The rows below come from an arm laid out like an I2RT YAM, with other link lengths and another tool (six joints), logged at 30 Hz.
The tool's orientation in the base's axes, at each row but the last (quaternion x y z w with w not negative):
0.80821 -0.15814 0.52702 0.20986
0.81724 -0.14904 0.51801 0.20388
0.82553 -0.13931 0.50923 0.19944
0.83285 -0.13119 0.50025 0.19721
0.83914 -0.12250 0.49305 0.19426
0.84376 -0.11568 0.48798 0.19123
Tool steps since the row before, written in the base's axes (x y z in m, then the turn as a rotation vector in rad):
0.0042 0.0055 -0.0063 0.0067 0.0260 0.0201
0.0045 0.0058 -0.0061 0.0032 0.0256 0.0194
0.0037 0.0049 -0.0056 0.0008 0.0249 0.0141
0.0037 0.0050 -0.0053 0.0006 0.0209 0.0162
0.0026 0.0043 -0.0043 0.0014 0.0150 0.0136
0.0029 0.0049 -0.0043 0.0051 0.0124 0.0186
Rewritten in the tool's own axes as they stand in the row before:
-0.0043 -0.0078 0.0028 0.0202 -0.0221 -0.0151
-0.0038 -0.0082 0.0030 0.0181 -0.0203 -0.0173
-0.0035 -0.0070 0.0028 0.0123 -0.0197 -0.0168
-0.0031 -0.0070 0.0028 0.0142 -0.0156 -0.0160
-0.0026 -0.0058 0.0020 0.0124 -0.0112 -0.0116
-0.0023 -0.0064 0.0021 0.0186 -0.0092 -0.0098

